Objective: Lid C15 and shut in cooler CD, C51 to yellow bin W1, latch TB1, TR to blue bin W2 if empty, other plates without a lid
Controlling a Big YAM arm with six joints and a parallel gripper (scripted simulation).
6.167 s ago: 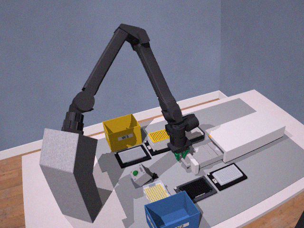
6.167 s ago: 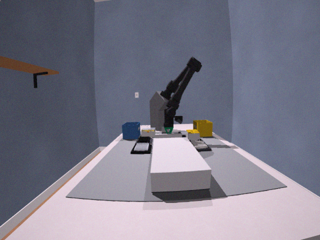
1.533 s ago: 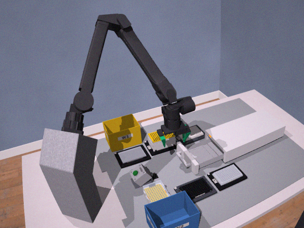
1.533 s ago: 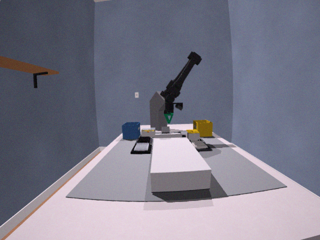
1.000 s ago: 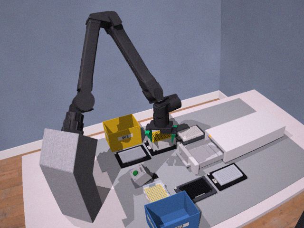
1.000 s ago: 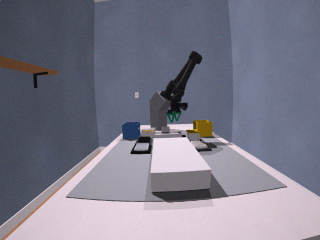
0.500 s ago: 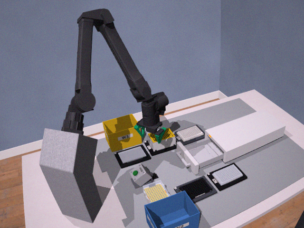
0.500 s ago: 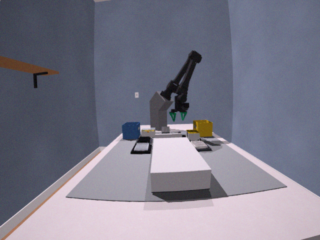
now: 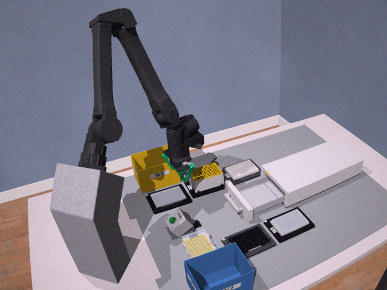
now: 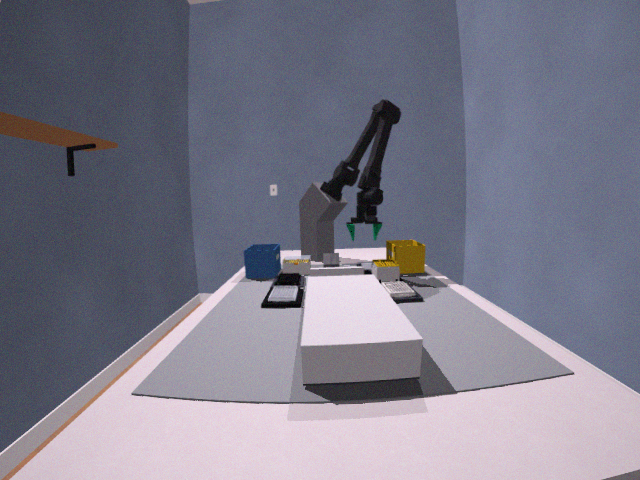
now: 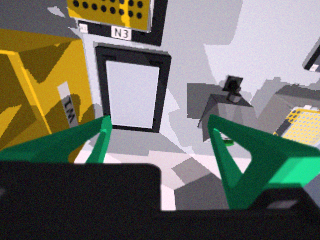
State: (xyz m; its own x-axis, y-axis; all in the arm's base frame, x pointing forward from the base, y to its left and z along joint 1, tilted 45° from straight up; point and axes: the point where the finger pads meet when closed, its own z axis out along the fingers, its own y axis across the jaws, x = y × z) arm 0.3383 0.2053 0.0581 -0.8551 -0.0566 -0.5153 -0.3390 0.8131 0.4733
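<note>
Now: the clear plate lid 6 cm behind my hand, 3 cm to the left of it and 13 cm below it. Also, from my hand: yellow bin W1 (9 cm behind, 18 cm to the left, 11 cm below); green key DONE (5 cm behind, 16 cm to the right, 8 cm below); tip rack TR (11 cm ahead, 8 cm to the left, 10 cm below).
</note>
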